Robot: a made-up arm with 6 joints.
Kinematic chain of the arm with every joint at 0, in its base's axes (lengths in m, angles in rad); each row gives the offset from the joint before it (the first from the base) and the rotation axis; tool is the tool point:
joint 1: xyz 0 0 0.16 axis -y
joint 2: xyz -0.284 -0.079 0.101 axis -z
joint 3: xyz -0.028 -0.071 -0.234 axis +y
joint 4: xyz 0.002 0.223 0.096 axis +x
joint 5: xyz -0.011 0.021 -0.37 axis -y
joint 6: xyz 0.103 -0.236 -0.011 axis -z
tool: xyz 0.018 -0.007 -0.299
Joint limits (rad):
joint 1: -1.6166..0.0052
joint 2: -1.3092..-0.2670
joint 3: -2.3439..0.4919
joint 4: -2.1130..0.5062
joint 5: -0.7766..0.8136
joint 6: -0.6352..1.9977
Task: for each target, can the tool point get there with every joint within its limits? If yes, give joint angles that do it. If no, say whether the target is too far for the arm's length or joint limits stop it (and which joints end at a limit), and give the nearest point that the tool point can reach.
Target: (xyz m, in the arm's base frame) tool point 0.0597 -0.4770 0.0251
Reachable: yes | joints -0.4069 -0.6097 -0.3180 -1.0979 0.0586 0.3999
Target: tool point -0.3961 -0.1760 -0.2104
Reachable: yes | joints -0.9952 -0.4112 -0.6059 -0.2633 -0.2016 -0.1989
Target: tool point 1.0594 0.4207 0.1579
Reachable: no: joint limits stop it (at a limit: joint 2, joint 3, joint 4) | nearest point 0.4556 0.1129 0.1591 | short by 0.678 m
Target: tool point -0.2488 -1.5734 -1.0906
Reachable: no: too far | nearest point -0.2693 -0.6885 -0.4147 | short by 1.114 m
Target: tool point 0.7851 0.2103 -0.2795
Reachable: no: joint limits stop it (at a limit: joint 1, joint 3, joint 4) | nearest point 0.4395 0.0885 0.0258 | short by 0.477 m
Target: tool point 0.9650 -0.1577 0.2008
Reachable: no: joint limits stop it (at a limit: joint 2, joint 4) | nearest point 0.5240 -0.1677 0.1822 | short by 0.441 m
